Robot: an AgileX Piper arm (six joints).
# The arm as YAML. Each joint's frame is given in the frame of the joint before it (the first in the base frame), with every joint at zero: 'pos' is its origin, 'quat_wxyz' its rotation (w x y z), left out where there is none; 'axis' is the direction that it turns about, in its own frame. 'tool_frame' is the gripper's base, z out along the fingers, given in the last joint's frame.
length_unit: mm
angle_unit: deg
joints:
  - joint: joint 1
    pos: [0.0, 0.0, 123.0]
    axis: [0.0, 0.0, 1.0]
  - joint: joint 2
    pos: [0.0, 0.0, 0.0]
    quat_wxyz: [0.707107, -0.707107, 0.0, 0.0]
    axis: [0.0, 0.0, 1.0]
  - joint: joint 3
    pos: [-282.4, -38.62, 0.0]
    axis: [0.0, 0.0, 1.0]
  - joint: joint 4
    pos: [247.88, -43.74, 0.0]
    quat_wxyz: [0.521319, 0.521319, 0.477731, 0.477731]
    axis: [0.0, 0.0, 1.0]
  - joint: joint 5
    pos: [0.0, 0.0, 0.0]
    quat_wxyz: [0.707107, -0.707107, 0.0, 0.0]
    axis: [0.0, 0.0, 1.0]
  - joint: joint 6
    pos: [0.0, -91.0, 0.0]
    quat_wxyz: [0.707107, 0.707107, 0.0, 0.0]
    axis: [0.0, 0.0, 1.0]
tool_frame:
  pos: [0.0, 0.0, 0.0]
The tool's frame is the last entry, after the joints.
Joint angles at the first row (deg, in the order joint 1, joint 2, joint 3, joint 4, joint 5, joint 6):
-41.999, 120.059, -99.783, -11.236, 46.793, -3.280
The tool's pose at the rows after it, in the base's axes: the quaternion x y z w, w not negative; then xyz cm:
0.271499, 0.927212, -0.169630, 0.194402, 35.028, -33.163, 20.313
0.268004, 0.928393, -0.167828, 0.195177, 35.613, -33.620, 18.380
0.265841, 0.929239, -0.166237, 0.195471, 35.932, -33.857, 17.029
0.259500, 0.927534, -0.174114, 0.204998, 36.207, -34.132, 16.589
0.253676, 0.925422, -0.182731, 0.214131, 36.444, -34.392, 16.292
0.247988, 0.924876, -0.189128, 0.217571, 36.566, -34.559, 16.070
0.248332, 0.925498, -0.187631, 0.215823, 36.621, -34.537, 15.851
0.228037, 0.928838, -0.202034, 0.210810, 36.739, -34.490, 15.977
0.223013, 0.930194, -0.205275, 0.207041, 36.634, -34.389, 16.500
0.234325, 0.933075, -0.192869, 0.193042, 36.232, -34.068, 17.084
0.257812, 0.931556, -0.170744, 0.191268, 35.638, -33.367, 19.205
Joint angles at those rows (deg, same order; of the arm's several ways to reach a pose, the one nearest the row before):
-42.000, 124.588, -102.764, -10.871, 44.687, -3.558
-41.999, 127.281, -103.116, -10.872, 42.341, -3.605
-41.999, 129.000, -103.118, -10.871, 40.665, -3.606
-41.999, 129.785, -103.258, -11.570, 38.594, -3.606
-41.999, 130.411, -103.428, -12.451, 36.724, -3.427
-41.998, 130.843, -103.546, -13.238, 35.710, -3.422
-41.941, 131.119, -103.604, -13.188, 35.766, -3.368
-41.601, 131.075, -103.671, -15.293, 35.648, -4.103
-41.525, 130.434, -103.717, -15.628, 36.539, -4.612
-41.582, 129.452, -103.718, -14.310, 39.674, -4.758
-41.698, 126.537, -103.717, -11.030, 43.906, -4.725

